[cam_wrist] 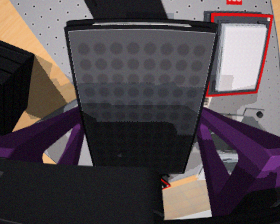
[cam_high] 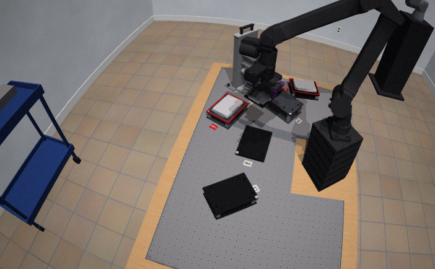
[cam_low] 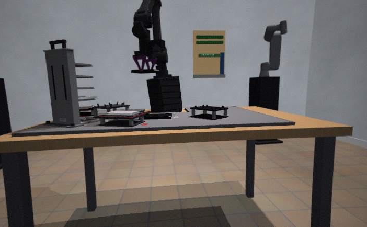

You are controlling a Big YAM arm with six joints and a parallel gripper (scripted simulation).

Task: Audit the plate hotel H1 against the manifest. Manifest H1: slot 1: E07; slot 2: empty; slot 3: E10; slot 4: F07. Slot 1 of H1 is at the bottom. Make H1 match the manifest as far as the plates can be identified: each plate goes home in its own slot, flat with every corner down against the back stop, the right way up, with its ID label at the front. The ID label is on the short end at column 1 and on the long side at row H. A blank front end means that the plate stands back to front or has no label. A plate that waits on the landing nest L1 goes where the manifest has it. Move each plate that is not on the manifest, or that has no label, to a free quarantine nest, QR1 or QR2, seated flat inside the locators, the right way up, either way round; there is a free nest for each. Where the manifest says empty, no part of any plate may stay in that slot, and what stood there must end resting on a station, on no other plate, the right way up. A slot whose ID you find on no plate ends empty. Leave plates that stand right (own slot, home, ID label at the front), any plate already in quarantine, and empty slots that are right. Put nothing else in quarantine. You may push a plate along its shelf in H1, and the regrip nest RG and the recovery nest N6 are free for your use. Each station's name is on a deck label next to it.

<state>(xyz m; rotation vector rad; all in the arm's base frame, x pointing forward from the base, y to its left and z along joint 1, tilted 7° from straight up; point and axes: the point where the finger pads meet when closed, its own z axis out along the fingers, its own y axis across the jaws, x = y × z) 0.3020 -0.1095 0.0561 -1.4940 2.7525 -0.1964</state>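
Right now my hand is 250 mm above the N6 deck label, 150 mm to the right of it and 30 mm short of it. Round my hand: dark plate: right at my hand; regrip nest: 200 mm to the right, 190 mm below, 120 mm behind; red-rimmed quarantine nest: 210 mm below, 140 mm ahead, 110 mm to the right.
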